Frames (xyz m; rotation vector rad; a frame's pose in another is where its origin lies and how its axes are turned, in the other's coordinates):
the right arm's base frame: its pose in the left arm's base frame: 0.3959 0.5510 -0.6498 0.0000 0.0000 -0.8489
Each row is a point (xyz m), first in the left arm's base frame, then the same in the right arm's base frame.
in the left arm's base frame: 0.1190 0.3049 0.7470
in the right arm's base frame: 0.0017 -0.3705 1.3968
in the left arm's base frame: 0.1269 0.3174 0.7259
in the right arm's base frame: -0.0024 -0.3563 1.3757
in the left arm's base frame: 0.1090 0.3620 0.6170
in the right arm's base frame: -0.0477 -0.3402 1.2668
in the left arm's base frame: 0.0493 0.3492 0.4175
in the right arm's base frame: -0.0776 -0.3935 1.0673
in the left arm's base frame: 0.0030 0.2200 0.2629
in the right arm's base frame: -0.0112 -0.5136 0.9127
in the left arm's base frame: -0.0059 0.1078 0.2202
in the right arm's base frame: 0.0671 -0.5944 0.8700
